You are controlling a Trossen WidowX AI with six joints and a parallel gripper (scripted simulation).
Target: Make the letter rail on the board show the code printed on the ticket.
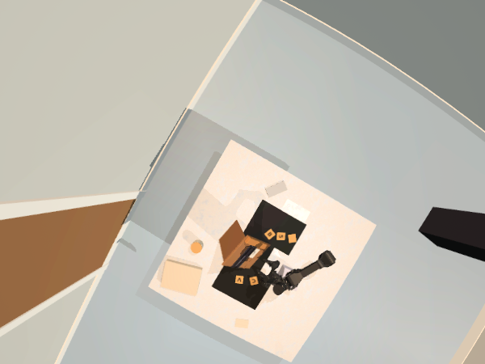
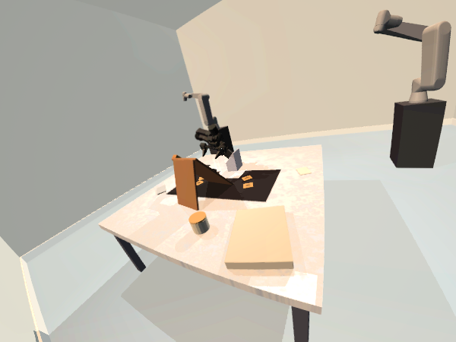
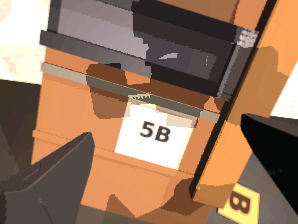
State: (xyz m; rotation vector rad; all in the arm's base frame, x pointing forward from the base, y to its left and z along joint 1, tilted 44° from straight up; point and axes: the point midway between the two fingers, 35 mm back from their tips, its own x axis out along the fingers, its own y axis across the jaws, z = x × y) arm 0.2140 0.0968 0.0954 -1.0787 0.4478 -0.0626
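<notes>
My gripper tip is now 1 cm short of the letter tile, 17 cm to the left of it and 20 cm above it. From my gripper tip the other things lie so: black mat 6 cm behind, 1 cm to the left, 20 cm below; grey block 17 cm ahead, 47 cm to the right, 20 cm below; white ticket 5 cm ahead, 1 cm to the right, 10 cm below.
</notes>
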